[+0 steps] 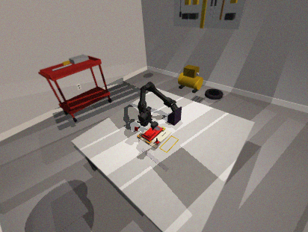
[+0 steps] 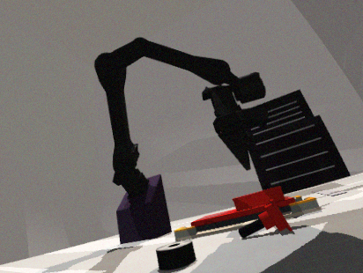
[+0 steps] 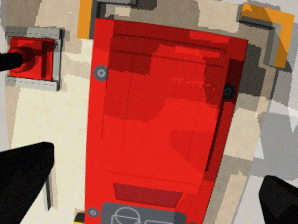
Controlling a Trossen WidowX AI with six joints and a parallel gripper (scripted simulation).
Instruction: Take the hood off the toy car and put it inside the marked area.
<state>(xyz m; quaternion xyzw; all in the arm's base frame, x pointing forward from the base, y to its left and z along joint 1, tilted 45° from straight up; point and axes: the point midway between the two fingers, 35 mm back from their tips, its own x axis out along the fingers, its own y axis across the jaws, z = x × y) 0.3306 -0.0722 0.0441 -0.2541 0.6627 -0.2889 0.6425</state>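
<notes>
My gripper tip is 60 mm above the red hood. From my gripper tip the other things lie so: black wheel: 230 mm to the right, 100 mm below, 100 mm behind.
</notes>
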